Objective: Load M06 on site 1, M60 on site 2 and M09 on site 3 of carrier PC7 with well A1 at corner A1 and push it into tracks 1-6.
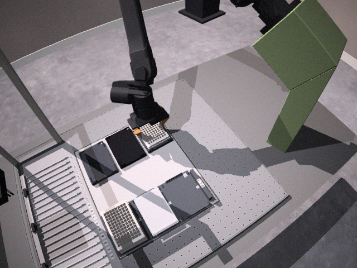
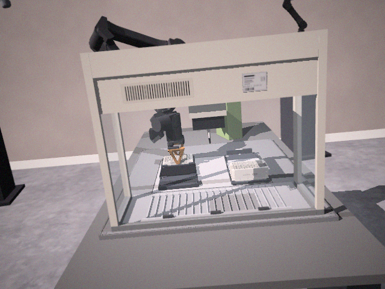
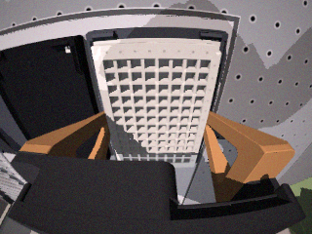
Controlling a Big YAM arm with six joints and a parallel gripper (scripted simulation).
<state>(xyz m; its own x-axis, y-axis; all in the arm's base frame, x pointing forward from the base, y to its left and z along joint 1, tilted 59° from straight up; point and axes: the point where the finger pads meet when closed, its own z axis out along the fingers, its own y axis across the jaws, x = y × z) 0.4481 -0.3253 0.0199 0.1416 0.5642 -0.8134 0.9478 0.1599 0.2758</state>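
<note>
Now: the dark nest S1 20 mm below my hand. From my hand the other things lie so: nest S2: 110 mm ahead, 10 mm to the right, 20 mm below; then dark carrier PC7: 170 mm ahead, 240 mm to the left, 10 mm below; then dark nest S3: 220 mm ahead, 30 mm to the right, 20 mm below.
</note>
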